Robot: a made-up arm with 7 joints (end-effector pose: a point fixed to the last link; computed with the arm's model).
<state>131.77 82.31 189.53 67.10 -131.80 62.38 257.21</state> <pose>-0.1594 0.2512 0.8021 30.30 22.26 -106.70</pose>
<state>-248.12 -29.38 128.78 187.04 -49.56 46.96 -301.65</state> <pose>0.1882 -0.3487 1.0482 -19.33 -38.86 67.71</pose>
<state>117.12 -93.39 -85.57 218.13 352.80 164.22 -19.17</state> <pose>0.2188 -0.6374 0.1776 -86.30 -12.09 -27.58</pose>
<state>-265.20 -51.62 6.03 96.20 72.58 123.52 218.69</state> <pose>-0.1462 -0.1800 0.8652 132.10 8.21 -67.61</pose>
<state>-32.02 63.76 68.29 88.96 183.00 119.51 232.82</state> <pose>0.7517 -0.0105 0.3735 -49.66 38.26 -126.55</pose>
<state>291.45 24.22 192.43 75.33 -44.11 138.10 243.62</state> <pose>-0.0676 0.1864 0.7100 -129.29 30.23 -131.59</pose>
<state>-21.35 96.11 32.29 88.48 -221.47 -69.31 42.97</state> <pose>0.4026 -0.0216 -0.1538 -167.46 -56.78 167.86</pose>
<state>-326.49 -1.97 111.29 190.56 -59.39 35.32 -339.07</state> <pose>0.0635 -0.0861 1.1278 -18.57 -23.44 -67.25</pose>
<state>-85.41 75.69 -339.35 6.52 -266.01 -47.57 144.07</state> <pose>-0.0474 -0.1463 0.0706 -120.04 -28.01 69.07</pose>
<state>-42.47 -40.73 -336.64 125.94 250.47 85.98 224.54</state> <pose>-0.1479 0.2079 1.0552 52.72 49.20 -73.50</pose>
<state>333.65 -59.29 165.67 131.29 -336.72 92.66 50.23</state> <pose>-0.6923 0.4038 0.2743 171.14 20.24 89.33</pose>
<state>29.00 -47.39 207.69 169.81 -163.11 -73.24 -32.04</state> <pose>-0.4888 -0.3794 0.6532 168.68 63.12 66.60</pose>
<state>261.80 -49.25 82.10 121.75 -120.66 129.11 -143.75</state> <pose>0.3182 0.4283 0.8316 49.31 49.17 -107.71</pose>
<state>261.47 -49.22 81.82 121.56 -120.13 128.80 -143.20</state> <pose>0.3216 0.4236 0.8327 49.07 49.08 -108.06</pose>
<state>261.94 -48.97 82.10 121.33 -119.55 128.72 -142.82</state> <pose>0.3201 0.4223 0.8333 48.24 49.42 -107.79</pose>
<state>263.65 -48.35 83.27 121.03 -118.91 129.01 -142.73</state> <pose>0.3112 0.4257 0.8333 46.41 50.47 -106.65</pose>
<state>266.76 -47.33 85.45 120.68 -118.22 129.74 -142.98</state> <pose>0.2935 0.4348 0.8322 43.38 52.29 -104.62</pose>
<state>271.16 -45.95 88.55 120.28 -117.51 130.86 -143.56</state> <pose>0.2668 0.4486 0.8300 38.99 54.72 -102.08</pose>
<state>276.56 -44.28 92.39 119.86 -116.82 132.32 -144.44</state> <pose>0.2315 0.4651 0.8267 33.12 57.56 -99.63</pose>
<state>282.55 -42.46 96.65 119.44 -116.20 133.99 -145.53</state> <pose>0.1892 0.4816 0.8227 25.81 60.41 -97.87</pose>
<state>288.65 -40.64 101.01 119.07 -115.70 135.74 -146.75</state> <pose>0.1426 0.4957 0.8185 17.30 62.90 -97.24</pose>
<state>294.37 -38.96 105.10 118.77 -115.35 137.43 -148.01</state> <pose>0.0956 0.5052 0.8146 8.28 64.79 -97.80</pose>
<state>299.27 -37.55 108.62 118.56 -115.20 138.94 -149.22</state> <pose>0.0530 0.5100 0.8115 -0.15 65.98 -99.07</pose>
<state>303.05 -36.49 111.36 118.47 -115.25 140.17 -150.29</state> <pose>0.0184 0.5112 0.8095 -6.91 66.61 -100.37</pose>
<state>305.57 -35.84 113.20 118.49 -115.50 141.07 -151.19</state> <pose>-0.0062 0.5109 0.8083 -11.31 66.91 -101.26</pose>
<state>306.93 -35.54 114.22 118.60 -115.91 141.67 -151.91</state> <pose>-0.0208 0.5103 0.8079 -13.46 67.07 -101.64</pose>
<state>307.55 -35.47 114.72 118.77 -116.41 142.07 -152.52</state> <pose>-0.0291 0.5102 0.8078 -14.17 67.19 -101.70</pose>
